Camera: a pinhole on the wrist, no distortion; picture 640 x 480 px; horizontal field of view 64.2 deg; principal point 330.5 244.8 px. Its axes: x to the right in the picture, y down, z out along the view. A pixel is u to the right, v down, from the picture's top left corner.
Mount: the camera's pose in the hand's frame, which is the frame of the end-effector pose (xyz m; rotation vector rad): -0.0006 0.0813 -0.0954 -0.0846 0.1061 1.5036
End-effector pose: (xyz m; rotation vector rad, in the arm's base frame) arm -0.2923 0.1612 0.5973 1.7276 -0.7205 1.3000
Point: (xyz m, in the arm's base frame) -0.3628 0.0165 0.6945
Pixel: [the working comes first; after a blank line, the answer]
In the camera's frame: 0.0562 -0.0601 0.1863

484.5 80.3
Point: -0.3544 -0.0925 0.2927
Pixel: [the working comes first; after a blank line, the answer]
In the camera's frame: -0.0513 0.3210 0.3151

outside the picture
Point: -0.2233 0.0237 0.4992
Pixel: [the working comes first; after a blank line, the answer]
In the camera's frame: -0.1348 0.0735 0.2439

48.5 398.4
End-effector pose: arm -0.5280 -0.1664 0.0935 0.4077 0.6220 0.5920
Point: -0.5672 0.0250 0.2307
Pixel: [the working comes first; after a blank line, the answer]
In the camera's frame: 0.1348 -0.0252 0.1560

outside the picture
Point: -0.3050 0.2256 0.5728
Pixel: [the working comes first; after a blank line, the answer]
In the camera's frame: 0.3232 -0.1601 0.5711

619.2 101.8
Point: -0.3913 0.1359 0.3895
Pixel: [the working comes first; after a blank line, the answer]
In the camera's frame: 0.2139 -0.1347 0.3801

617.5 64.0
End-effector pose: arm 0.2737 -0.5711 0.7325 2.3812 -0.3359 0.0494
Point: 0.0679 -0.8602 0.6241
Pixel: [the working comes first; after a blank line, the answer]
In the camera's frame: 0.0468 0.1567 0.3885

392.0 450.6
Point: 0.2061 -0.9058 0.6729
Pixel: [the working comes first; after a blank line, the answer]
In the camera's frame: 0.0871 0.0088 0.3811

447.1 256.5
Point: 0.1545 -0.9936 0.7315
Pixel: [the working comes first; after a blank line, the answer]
In the camera's frame: 0.1962 0.0387 0.4129

572.9 292.6
